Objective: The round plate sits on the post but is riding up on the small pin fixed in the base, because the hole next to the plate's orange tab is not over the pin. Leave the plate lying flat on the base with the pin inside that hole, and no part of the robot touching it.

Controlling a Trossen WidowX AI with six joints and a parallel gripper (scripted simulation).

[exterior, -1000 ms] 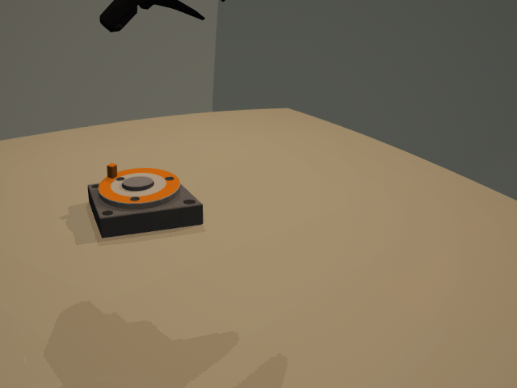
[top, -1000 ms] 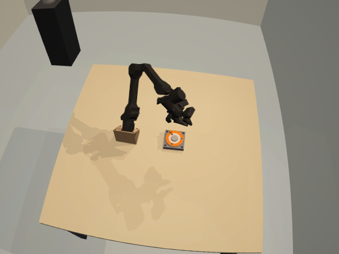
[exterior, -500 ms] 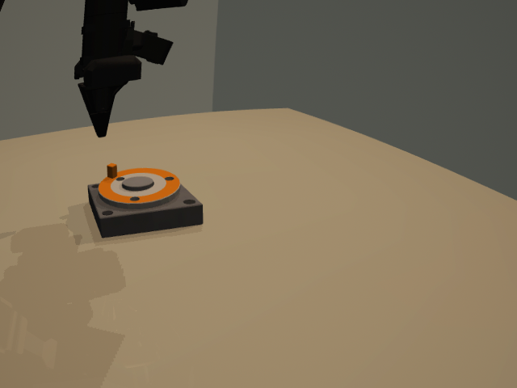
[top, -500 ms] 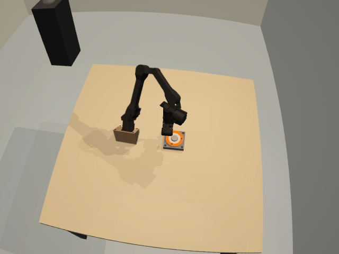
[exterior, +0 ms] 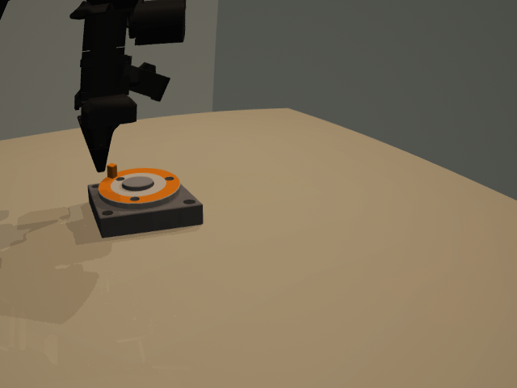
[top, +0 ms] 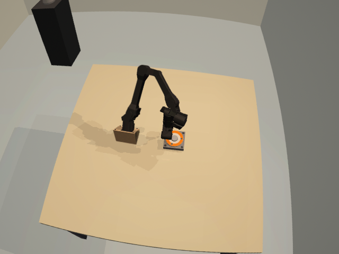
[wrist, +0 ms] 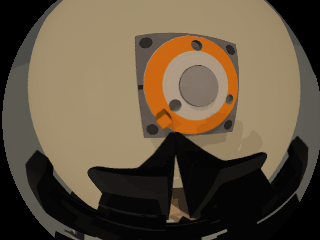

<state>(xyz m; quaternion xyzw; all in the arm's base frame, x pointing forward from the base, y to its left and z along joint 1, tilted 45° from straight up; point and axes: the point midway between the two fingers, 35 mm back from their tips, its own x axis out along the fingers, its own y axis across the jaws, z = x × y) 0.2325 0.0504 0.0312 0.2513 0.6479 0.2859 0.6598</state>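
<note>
Now: gripper tip 50 mm short of the dark square base, 30 mm above it and 20 mm to the left of it.
</note>
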